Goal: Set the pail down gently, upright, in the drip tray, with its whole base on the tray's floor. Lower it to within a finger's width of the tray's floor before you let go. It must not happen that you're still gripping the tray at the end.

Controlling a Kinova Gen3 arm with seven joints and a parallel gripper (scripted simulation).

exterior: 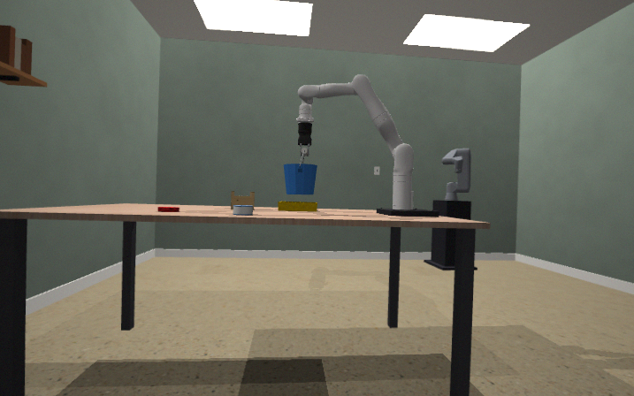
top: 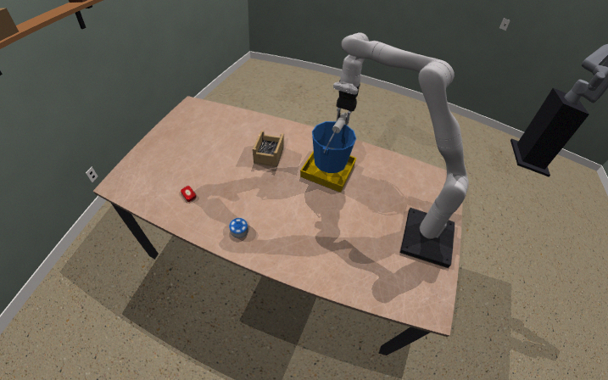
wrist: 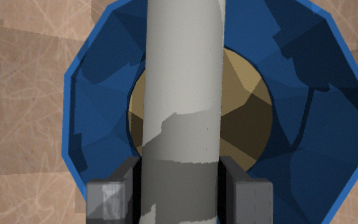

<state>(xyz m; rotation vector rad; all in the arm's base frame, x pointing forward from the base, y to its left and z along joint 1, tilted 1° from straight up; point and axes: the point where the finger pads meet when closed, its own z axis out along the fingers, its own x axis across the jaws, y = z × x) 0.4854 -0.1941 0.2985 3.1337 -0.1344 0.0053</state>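
Now: hand 100 mm above the blue pail, 20 mm to the right of it and 20 mm short of it. From my hand the other things lie so: white round tin: 450 mm to the left, 300 mm below, 280 mm ahead; red flat item: 570 mm ahead, 360 mm to the left, 310 mm below; yellow drip tray: 310 mm below, 30 mm ahead.
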